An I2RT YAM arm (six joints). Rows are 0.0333 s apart.
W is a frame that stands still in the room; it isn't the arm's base.
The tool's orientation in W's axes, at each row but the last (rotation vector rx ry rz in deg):
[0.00, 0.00, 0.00]
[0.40, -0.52, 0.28]
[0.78, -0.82, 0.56]
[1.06, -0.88, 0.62]
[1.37, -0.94, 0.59]
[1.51, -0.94, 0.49]
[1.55, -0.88, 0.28]
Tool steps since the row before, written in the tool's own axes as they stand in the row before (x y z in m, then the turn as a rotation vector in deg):
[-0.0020, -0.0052, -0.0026, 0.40, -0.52, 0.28]
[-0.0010, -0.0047, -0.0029, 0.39, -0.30, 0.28]
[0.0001, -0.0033, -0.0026, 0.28, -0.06, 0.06]
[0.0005, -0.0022, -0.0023, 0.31, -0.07, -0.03]
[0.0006, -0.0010, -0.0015, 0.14, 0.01, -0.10]
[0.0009, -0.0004, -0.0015, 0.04, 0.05, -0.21]
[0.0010, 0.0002, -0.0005, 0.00, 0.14, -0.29]
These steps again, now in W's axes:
[-0.0020, -0.0052, -0.0026, 0.40, -0.52, 0.28]
[-0.0010, -0.0047, -0.0029, 0.39, -0.30, 0.28]
[0.0002, -0.0033, -0.0026, 0.28, -0.06, 0.06]
[0.0006, -0.0022, -0.0023, 0.31, -0.07, -0.03]
[0.0006, -0.0010, -0.0015, 0.14, 0.01, -0.10]
[0.0009, -0.0004, -0.0015, 0.04, 0.06, -0.21]
[0.0010, 0.0002, -0.0005, 0.00, 0.15, -0.29]

